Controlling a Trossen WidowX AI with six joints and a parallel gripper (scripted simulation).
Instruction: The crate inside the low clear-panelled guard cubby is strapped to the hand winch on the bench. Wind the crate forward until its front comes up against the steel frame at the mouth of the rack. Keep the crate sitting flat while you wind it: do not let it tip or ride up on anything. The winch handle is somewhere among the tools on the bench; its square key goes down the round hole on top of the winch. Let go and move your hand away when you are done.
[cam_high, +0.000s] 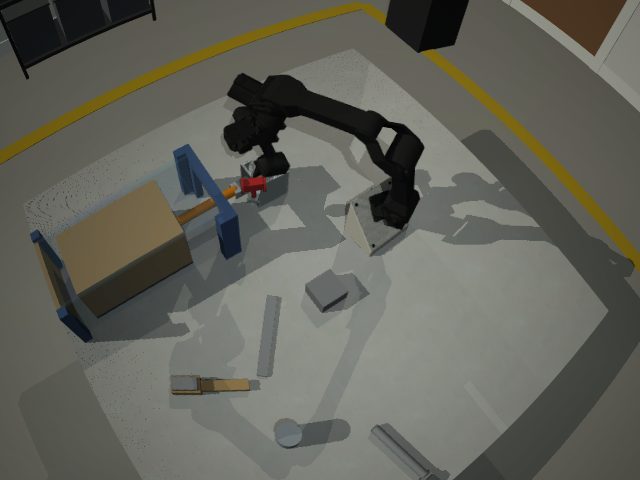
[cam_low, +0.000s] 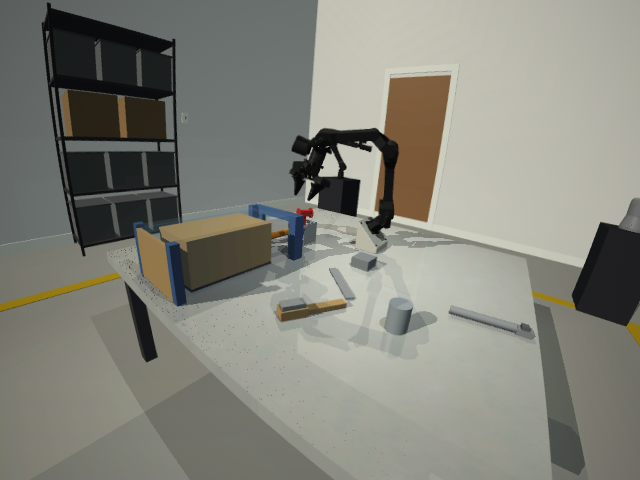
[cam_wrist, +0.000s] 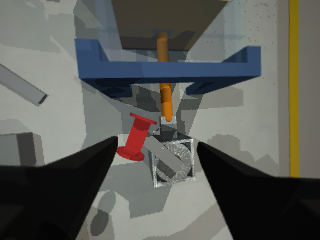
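Now: gripper tip 20 mm to the right of the red knob and 70 mm above it. From my gripper tip the other things lie so: grey winch: 80 mm behind, 60 mm to the right, 170 mm below; then blue frame: 90 mm ahead, 40 mm to the right, 100 mm below; then winch handle: 30 mm behind, 10 mm to the right, 100 mm below.
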